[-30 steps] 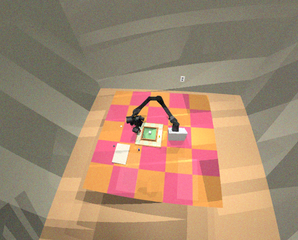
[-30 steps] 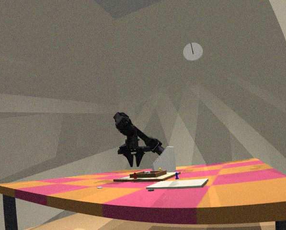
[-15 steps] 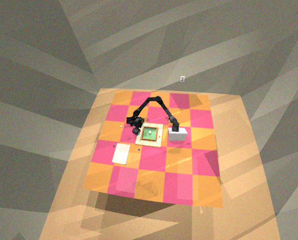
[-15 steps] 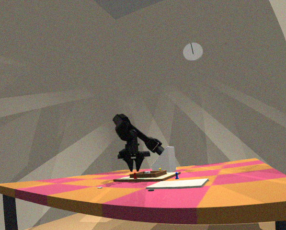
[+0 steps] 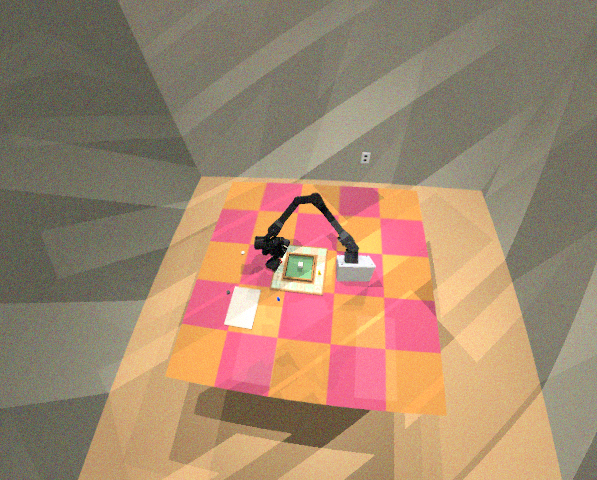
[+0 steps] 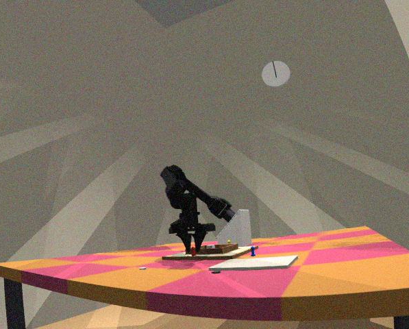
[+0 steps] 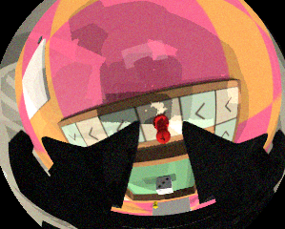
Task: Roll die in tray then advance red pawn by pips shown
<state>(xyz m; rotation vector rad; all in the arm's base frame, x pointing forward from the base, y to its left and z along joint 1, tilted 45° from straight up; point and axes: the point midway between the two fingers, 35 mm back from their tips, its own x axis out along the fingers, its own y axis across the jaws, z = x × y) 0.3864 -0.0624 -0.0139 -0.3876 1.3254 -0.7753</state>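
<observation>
Now: the white die 12 cm behind my gripper tip and 2 cm to the left of it. Round my gripper tip: yellow pawn: 22 cm behind, 6 cm to the left; then red pawn: right at my gripper tip; then blue pawn: 22 cm to the left, 2 cm behind, 1 cm below.
</observation>
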